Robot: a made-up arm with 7 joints. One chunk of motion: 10 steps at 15 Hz.
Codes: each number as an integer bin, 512 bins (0 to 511) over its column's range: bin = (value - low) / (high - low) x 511, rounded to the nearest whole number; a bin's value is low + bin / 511 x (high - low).
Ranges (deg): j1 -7..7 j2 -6..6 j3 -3..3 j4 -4..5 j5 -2..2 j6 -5..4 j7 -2..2
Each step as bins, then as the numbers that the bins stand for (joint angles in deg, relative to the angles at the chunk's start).
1 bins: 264 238 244 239 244 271 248
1 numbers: 0.23 -0.41 -0.14 0.21 -0.09 -0.23 -0.06
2 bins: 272 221 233 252 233 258 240
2 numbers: 0.45 -0.81 -0.26 0.44 -0.18 -0.46 -0.12
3 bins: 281 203 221 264 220 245 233
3 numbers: 0.70 -1.23 -0.41 0.65 -0.28 -0.68 -0.18
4 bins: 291 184 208 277 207 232 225
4 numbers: 0.97 -1.68 -0.56 0.88 -0.38 -0.91 -0.24
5 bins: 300 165 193 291 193 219 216
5 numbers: 1.22 -2.13 -0.73 1.13 -0.49 -1.14 -0.31
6 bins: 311 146 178 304 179 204 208
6 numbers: 1.52 -2.57 -0.91 1.35 -0.60 -1.41 -0.37
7 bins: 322 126 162 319 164 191 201
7 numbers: 1.82 -3.04 -1.10 1.62 -0.72 -1.64 -0.43
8 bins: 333 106 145 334 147 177 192
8 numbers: 2.12 -3.51 -1.30 1.88 -0.85 -1.88 -0.50
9 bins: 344 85 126 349 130 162 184
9 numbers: 2.42 -4.00 -1.52 2.15 -0.98 -2.15 -0.56
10 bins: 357 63 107 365 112 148 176
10 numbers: 2.78 -4.52 -1.74 2.43 -1.12 -2.39 -0.62
